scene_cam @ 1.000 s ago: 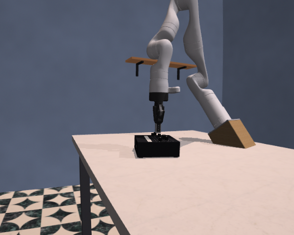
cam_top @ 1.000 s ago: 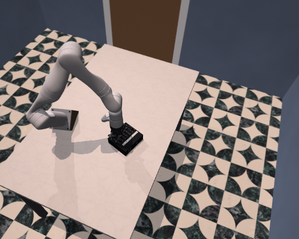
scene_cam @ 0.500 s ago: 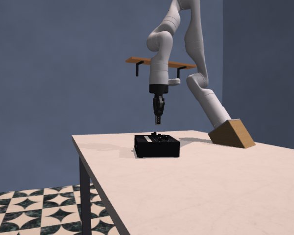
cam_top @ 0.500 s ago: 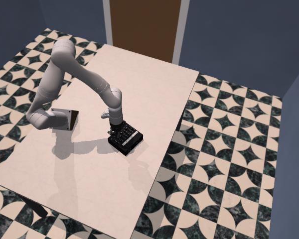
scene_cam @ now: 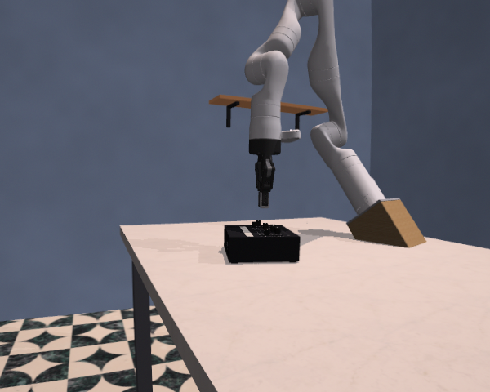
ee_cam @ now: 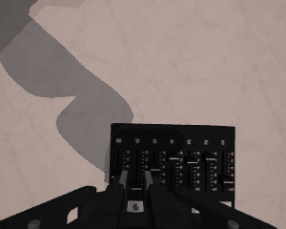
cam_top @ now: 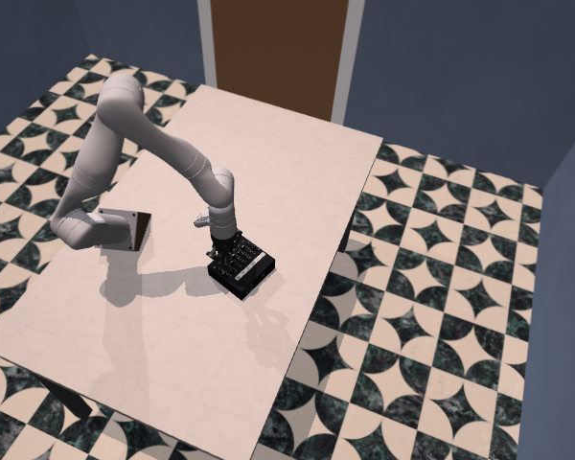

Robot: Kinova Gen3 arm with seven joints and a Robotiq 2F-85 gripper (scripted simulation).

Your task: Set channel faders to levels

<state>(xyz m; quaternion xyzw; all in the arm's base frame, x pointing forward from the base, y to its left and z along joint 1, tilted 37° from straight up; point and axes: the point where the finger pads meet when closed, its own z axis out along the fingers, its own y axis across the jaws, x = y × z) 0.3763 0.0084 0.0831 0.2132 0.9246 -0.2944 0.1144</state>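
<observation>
Now: the channel 6 cap 6 cm below my hand, 2 cm ahead of it and 1 cm to the right of it. Also, from my hand: channel 5 cap: 6 cm below, 2 cm to the left, 1 cm ahead; then channel 4 cap: 6 cm below, 5 cm to the left, 1 cm ahead; then master fader cap: 6 cm below, 2 cm to the right.
</observation>
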